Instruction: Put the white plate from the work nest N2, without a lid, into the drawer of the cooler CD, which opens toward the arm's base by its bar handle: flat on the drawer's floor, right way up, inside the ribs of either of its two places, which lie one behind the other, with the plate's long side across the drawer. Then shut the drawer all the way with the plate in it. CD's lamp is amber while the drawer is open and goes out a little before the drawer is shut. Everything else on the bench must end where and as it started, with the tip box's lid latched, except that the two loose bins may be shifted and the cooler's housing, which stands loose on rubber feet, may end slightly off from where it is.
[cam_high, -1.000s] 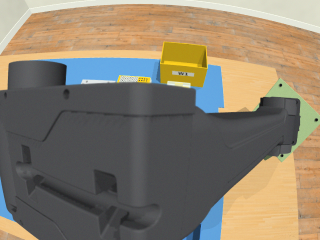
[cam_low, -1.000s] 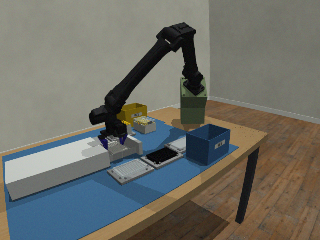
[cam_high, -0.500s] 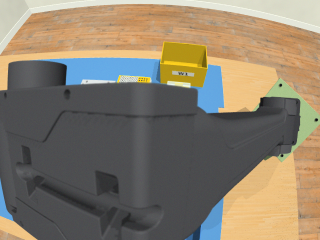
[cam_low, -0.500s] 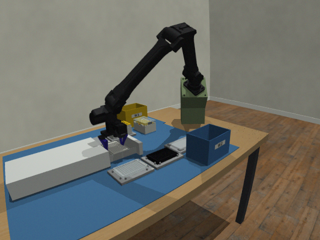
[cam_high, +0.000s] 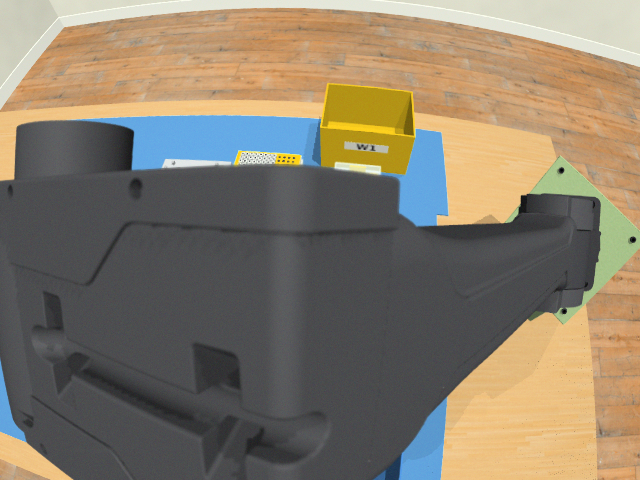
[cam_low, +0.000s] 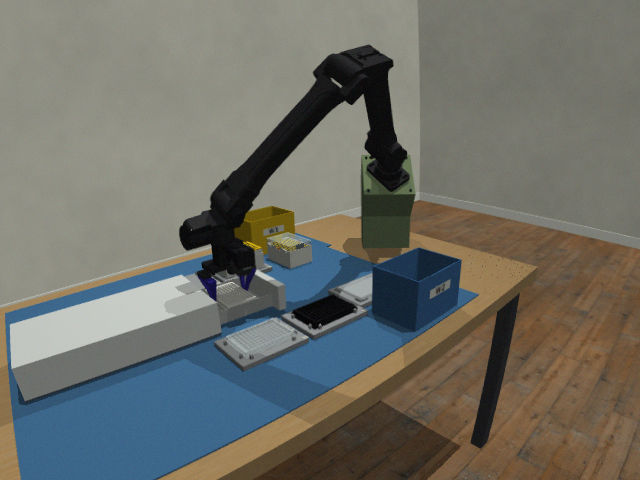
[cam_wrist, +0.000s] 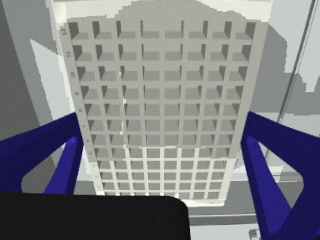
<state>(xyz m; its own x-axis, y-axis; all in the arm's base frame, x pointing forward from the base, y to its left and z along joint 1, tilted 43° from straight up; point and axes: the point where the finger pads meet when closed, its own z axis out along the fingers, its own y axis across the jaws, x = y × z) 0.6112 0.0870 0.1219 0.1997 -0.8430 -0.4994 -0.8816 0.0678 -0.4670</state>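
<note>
Right now my hand is right at the white plate. From my hand the other things lie so: drawer: 40 mm ahead, 10 mm to the left, 10 mm below; clear-lidded plate: 10 mm behind, 190 mm to the left, 20 mm below; cooler CD: 160 mm ahead, 40 mm to the left.
</note>
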